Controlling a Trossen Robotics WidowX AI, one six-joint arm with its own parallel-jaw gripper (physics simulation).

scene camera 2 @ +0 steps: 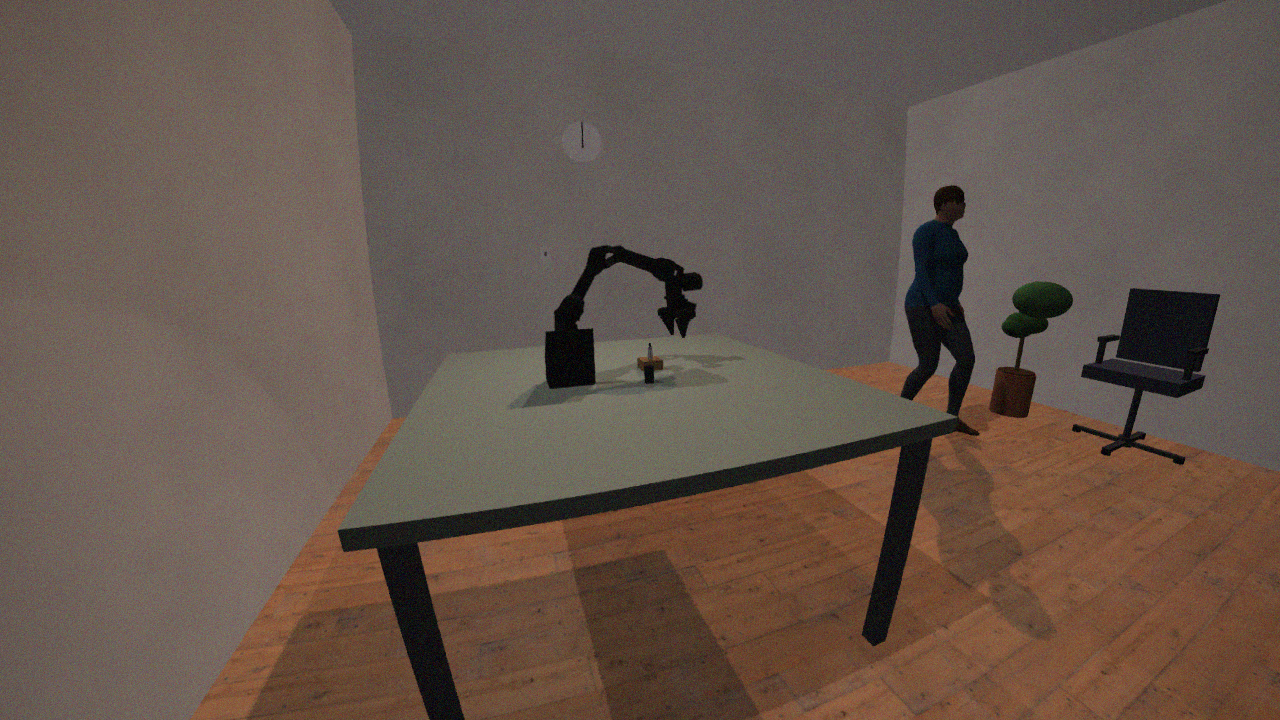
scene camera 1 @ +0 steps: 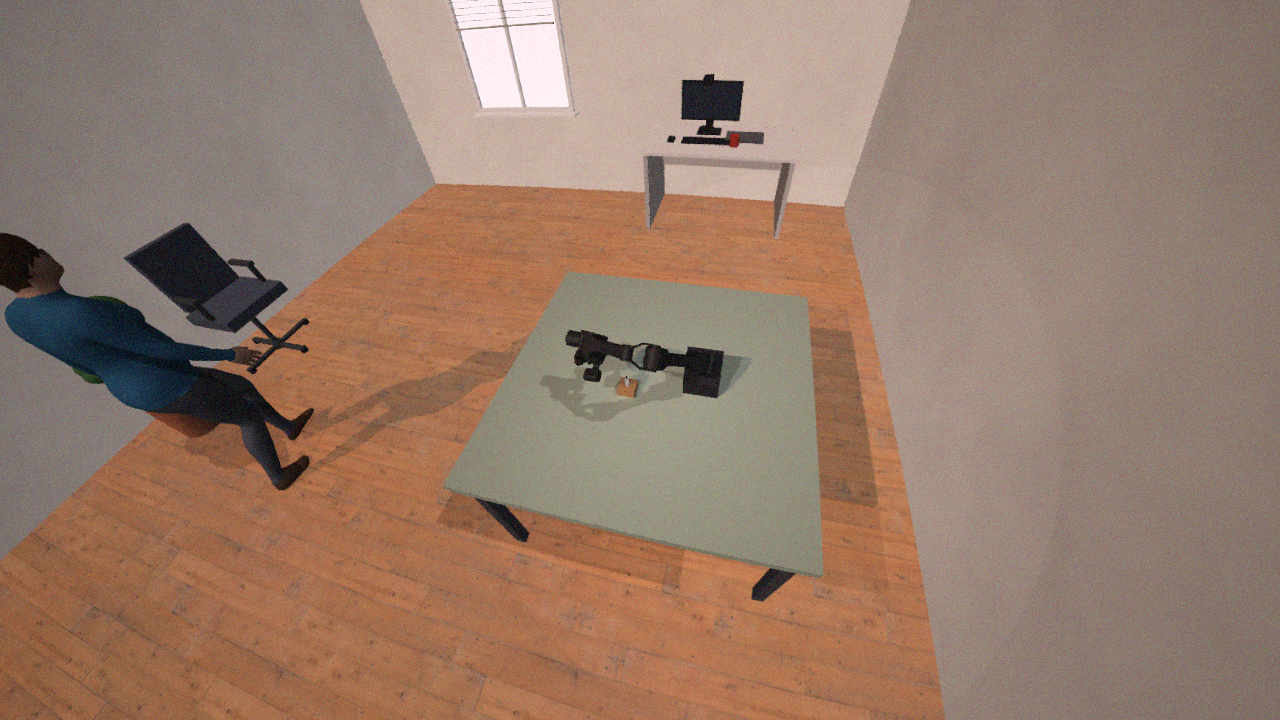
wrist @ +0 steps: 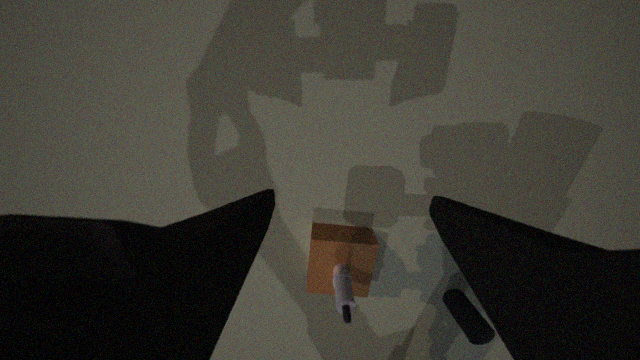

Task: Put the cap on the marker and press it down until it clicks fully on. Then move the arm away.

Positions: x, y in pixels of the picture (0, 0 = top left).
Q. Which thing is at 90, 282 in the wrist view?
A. My gripper.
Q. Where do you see an orange-brown block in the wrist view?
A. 357, 247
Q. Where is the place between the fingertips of my gripper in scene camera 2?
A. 677, 336
